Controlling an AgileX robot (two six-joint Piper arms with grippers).
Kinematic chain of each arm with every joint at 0, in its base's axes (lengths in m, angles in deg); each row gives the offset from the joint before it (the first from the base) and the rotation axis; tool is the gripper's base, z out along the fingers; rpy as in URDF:
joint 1: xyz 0 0 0.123 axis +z
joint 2: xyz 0 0 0 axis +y
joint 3: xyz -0.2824 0 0.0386 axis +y
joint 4: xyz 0.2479 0 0.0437 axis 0.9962 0 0.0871
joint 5: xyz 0 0 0 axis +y
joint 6: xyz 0.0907 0 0.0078 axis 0.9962 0 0.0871
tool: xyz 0 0 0 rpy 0 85 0
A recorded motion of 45 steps. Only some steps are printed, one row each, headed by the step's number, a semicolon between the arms.
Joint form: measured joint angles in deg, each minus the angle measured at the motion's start. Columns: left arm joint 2, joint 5, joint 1, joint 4, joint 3, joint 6; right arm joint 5, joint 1, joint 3, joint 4, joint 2, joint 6.
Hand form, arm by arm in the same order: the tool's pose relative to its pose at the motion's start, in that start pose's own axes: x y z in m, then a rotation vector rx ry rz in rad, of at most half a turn. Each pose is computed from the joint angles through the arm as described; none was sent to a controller.
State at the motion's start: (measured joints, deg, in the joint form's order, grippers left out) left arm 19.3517 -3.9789 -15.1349 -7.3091 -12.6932 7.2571; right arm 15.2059 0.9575 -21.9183 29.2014 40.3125 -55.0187
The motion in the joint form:
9: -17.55 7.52 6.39 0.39 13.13 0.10; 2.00 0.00 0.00 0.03 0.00 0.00
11: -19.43 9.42 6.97 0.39 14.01 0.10; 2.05 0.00 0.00 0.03 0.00 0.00
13: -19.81 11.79 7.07 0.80 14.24 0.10; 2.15 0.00 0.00 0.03 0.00 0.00
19: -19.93 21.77 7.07 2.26 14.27 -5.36; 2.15 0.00 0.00 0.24 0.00 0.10
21: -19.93 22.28 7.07 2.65 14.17 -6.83; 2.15 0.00 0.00 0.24 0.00 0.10
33: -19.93 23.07 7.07 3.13 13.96 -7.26; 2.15 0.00 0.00 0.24 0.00 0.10
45: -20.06 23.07 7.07 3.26 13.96 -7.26; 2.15 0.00 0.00 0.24 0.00 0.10
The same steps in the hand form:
9: 0.0668 0.0055 -0.0321 -0.0951 0.0534 0.0100; 0.0018 0.0026 -0.0001 -0.0287 0.0199 0.0005
11: 0.0730 0.0055 -0.0345 -0.1012 0.0689 0.0094; 0.0019 0.0027 -0.0001 -0.0294 0.0204 0.0005
13: 0.0777 0.0052 -0.0352 -0.0984 0.1077 0.0144; 0.0019 0.0028 -0.0001 -0.0308 0.0214 0.0005
19: 0.0933 0.0038 -0.0382 -0.0949 0.2766 -0.0647; 0.0019 0.0029 -0.0001 -0.0314 0.0206 0.0058
21: 0.0935 0.0039 -0.0385 -0.0991 0.2830 -0.0838; 0.0019 0.0029 -0.0001 -0.0314 0.0206 0.0058
33: 0.0935 0.0040 -0.0389 -0.1010 0.2932 -0.0835; 0.0019 0.0029 -0.0001 -0.0314 0.0206 0.0058
45: 0.0934 0.0041 -0.0390 -0.1013 0.2911 -0.0811; 0.0019 0.0029 -0.0001 -0.0314 0.0206 0.0058

